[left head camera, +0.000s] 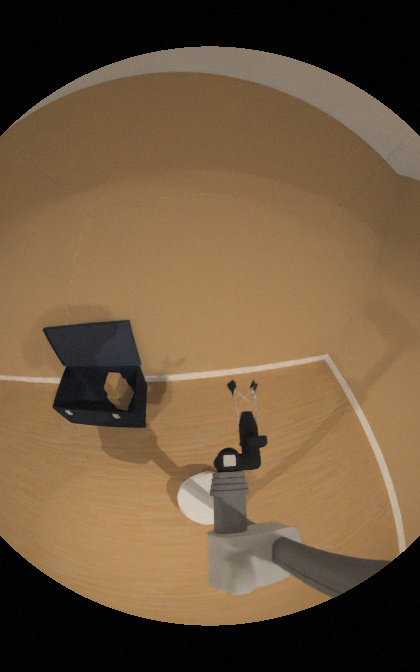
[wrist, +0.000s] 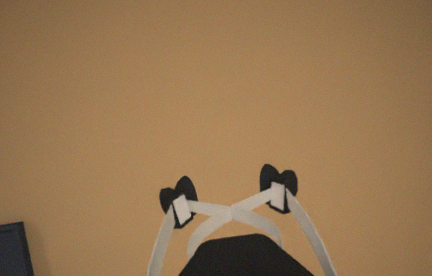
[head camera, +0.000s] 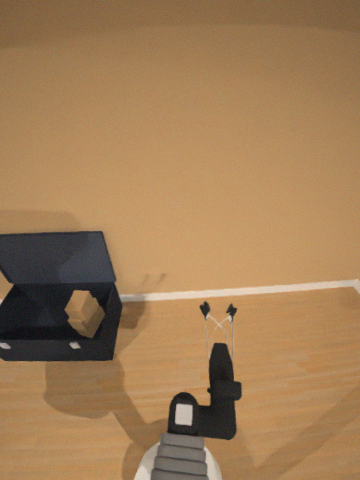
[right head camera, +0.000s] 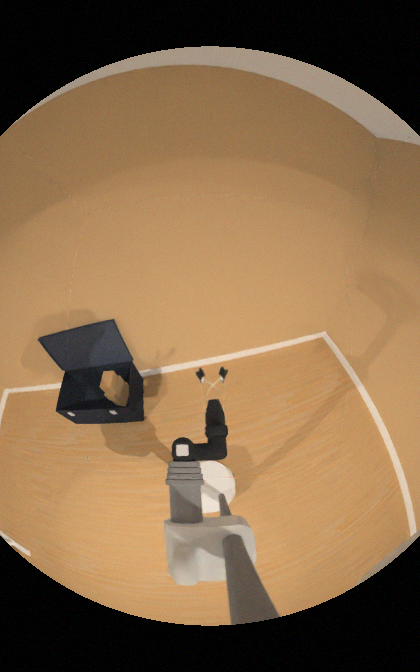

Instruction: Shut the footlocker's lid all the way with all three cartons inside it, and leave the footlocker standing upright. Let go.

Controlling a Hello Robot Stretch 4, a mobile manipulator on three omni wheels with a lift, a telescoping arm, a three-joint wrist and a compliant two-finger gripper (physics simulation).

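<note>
The dark blue footlocker (head camera: pixel 40 350) (left head camera: pixel 92 419) (right head camera: pixel 94 416) stands upright on the floor at the left, against the wall. Its lid (head camera: pixel 60 257) (left head camera: pixel 97 343) (right head camera: pixel 90 345) is open and tilts back toward the wall; a corner of the lid also shows in the wrist view (wrist: pixel 12 252). Brown cartons (head camera: pixel 82 305) (left head camera: pixel 116 385) (right head camera: pixel 112 385) lie piled together inside, at the right end; they overlap, so I cannot count them surely. My gripper (head camera: pixel 218 310) (left head camera: pixel 243 386) (right head camera: pixel 211 374) (wrist: pixel 227 185) is open and empty, to the right of the footlocker and apart from it.
The tan wall (head camera: pixel 200 150) (left head camera: pixel 225 250) (right head camera: pixel 225 250) rises behind the footlocker, with a white baseboard (head camera: pixel 260 291) at its foot. A room corner shows at the right. My round white base (left head camera: pixel 192 500) (right head camera: pixel 220 485) stands on the wood floor below the arm.
</note>
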